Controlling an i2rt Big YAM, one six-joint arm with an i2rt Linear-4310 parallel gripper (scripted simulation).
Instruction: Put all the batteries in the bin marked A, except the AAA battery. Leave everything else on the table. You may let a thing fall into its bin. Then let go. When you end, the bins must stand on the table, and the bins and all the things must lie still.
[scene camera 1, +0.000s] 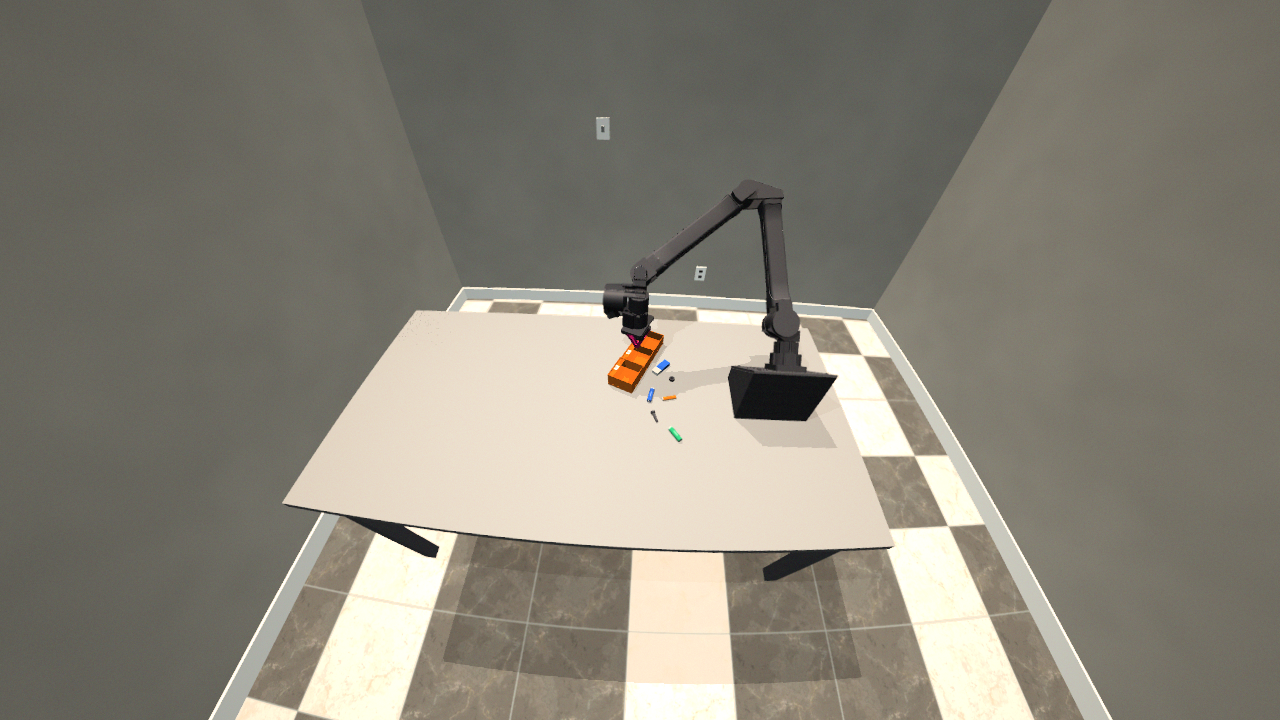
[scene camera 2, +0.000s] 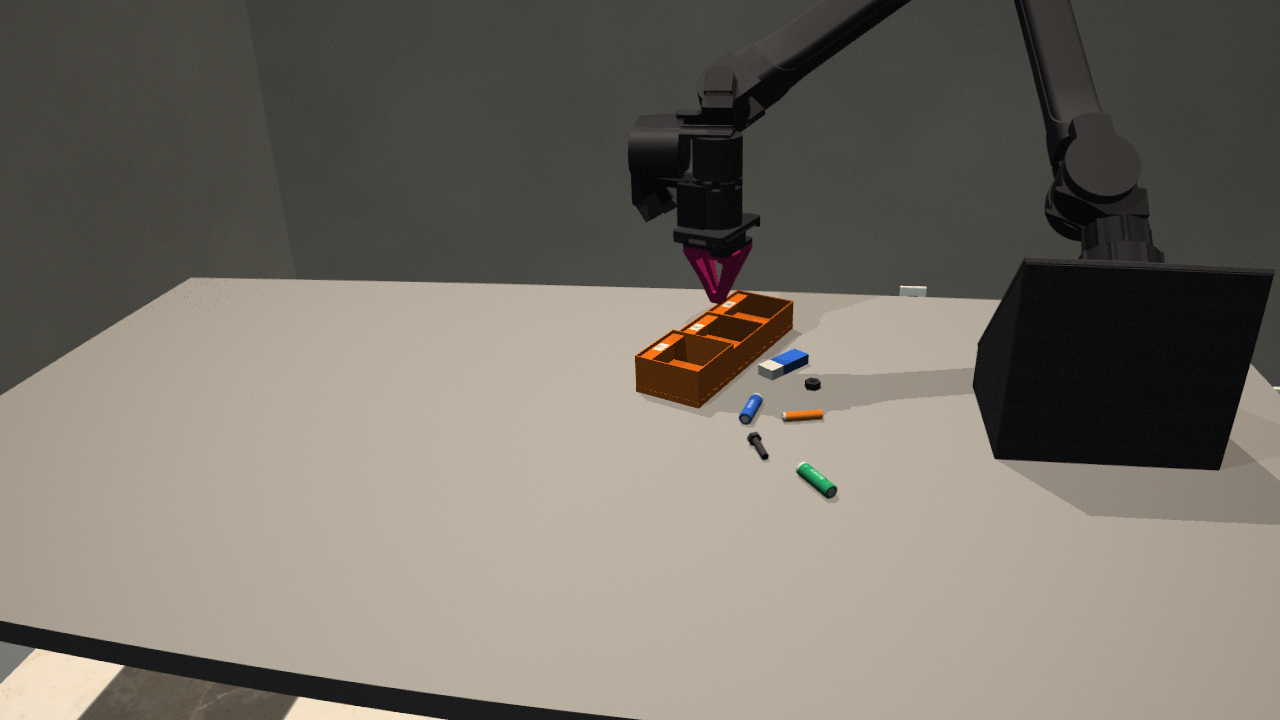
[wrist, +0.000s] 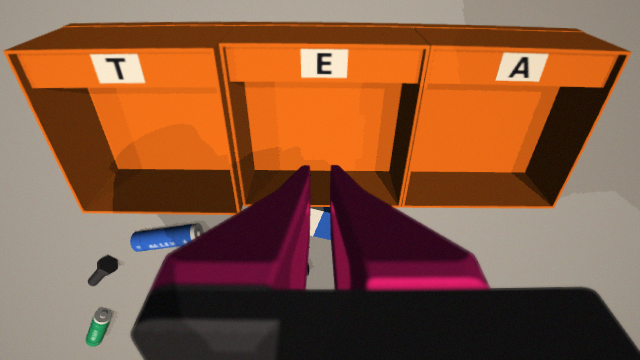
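The gripper (scene camera 2: 717, 301), (wrist: 320, 179) can be seen from scene camera 2 and from the wrist. A blue battery (wrist: 175, 236) appears in the wrist view, while an eraser (scene camera 2: 787, 362) is visible to scene camera 2. The scene also has an orange bin row (scene camera 2: 689, 369), (scene camera 1: 627, 372), (wrist: 355, 95).
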